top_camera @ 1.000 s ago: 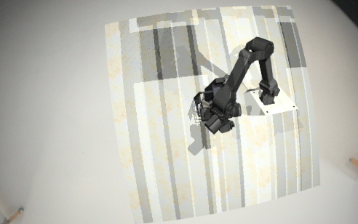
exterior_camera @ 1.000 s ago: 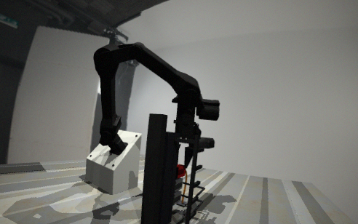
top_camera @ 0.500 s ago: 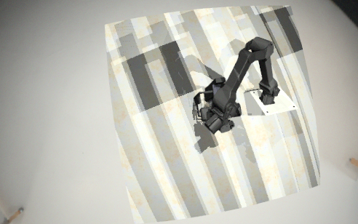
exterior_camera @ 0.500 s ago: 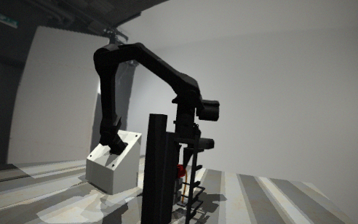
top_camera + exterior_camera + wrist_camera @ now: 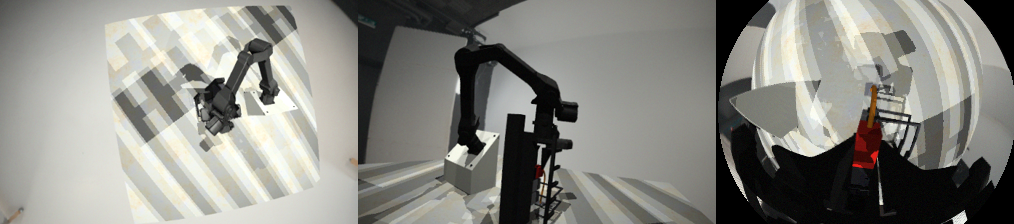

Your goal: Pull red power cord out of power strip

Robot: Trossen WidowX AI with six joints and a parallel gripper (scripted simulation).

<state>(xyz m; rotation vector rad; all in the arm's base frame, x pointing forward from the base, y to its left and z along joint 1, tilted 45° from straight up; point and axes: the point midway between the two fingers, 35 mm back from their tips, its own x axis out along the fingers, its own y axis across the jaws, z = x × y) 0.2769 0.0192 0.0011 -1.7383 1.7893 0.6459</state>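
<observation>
Right now the red plug is 3 cm to the right of my gripper tip. The rest, counted from my gripper tip: tall black post (14 cm to the right, 1 cm behind).
</observation>
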